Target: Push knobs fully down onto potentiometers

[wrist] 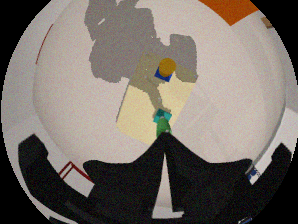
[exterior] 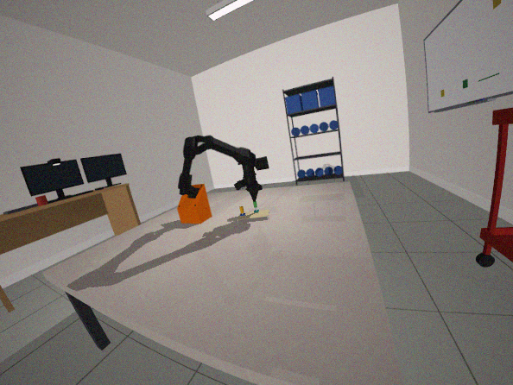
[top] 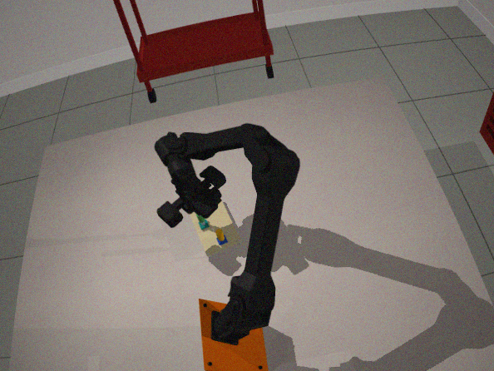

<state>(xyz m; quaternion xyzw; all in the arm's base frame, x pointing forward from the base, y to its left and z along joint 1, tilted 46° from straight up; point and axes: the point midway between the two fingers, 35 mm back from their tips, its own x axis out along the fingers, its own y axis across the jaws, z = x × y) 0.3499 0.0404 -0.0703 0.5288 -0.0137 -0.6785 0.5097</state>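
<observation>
The orange knob is 50 mm behind my gripper tip, 50 mm to the right of it and 30 mm below it. Round my gripper tip: green knob (10 mm below).
</observation>
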